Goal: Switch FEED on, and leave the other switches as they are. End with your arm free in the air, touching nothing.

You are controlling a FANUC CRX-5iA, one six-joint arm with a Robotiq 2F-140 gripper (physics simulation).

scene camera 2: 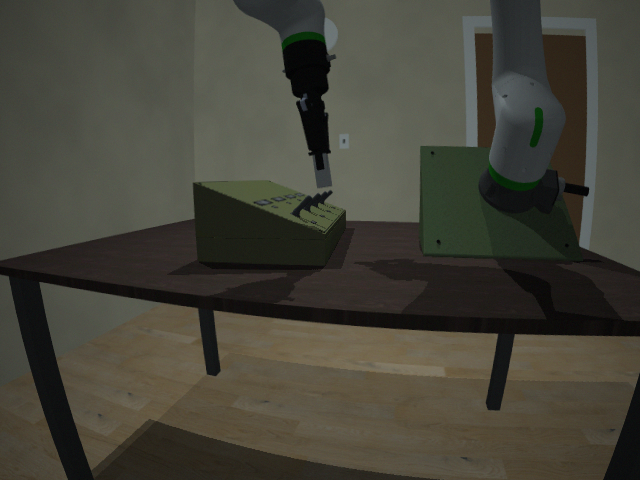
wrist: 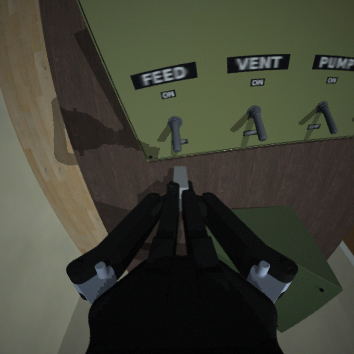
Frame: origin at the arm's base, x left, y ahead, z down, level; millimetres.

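Seen in the pictures: gripper, fingertip midpoint: [scene camera 2: 324, 186] [wrist: 179, 175]; arm's base, origin of the base link: [scene camera 2: 508, 189].
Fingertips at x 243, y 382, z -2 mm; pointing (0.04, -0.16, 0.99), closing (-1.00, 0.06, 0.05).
Offsets run from my fingertips to a thing's top centre. "spot": to the spot under its first point. Level surfaces: height alone.
The olive switch console [scene camera 2: 248, 232] [wrist: 200, 30] has a sloping panel with a row of dark levers. In the wrist view the FEED lever @[dx +10, dy +43, dz +16 mm] [wrist: 176, 136] is at the left, under its FEED label @[dx +30, dy +124, dz +26 mm] [wrist: 164, 75], and points away from its ON mark @[spot: dx +23, dy +100, dz +40 mm] [wrist: 168, 94]. The VENT lever @[dx -107, dy +72, dz +16 mm] [wrist: 258, 125] and PUMP lever @[dx -223, dy +100, dz +16 mm] [wrist: 328, 119] also point away from their ON marks. A further lever is cut off at the right. My gripper [scene camera 2: 323, 180] [wrist: 179, 175] is shut and empty. It is in the air just above the lever ends in the scene view, and below the FEED lever in the wrist view.
A green block [scene camera 2: 449, 206] [wrist: 275, 225] stands on the dark table @[dz +143 mm] [scene camera 2: 155, 248] [wrist: 210, 182], with the arm's base [scene camera 2: 509, 193] in front of its sloping side. The arm's shadows fall across the table. A door [scene camera 2: 563, 93] is in the wall behind.
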